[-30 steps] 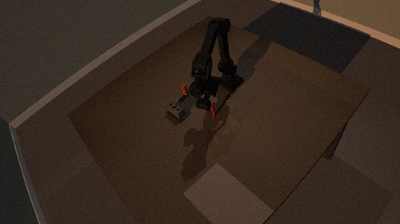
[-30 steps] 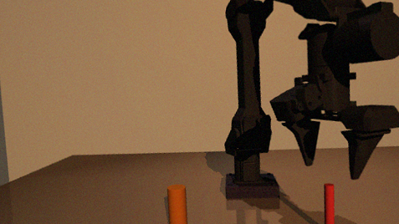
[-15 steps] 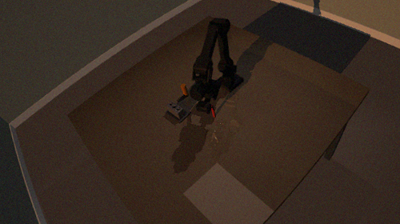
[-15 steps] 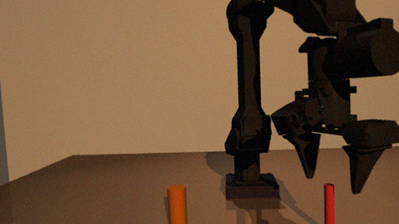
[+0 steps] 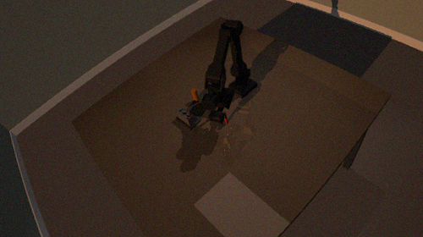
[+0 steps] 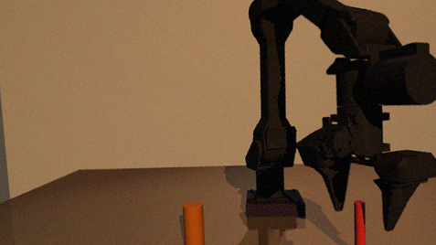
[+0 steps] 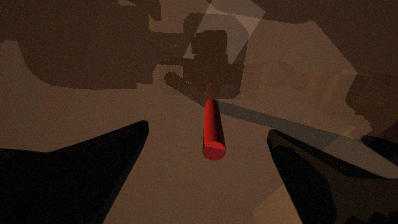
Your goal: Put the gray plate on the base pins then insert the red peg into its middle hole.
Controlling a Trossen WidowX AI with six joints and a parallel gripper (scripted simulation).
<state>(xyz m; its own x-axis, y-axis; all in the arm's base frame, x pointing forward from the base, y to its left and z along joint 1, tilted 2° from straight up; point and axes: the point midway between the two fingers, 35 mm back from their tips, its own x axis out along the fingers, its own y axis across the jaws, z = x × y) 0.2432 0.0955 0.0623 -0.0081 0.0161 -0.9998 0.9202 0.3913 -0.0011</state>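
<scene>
Now: gripper tip 2 cm above the red peg. From my gripper tip the other things lie so: orange cylinder 23 cm to the right, 2 cm below, 2 cm behind; gray plate 18 cm to the right, 10 cm ahead, 1 cm below; base 18 cm to the right, 10 cm ahead, 5 cm below.
</scene>
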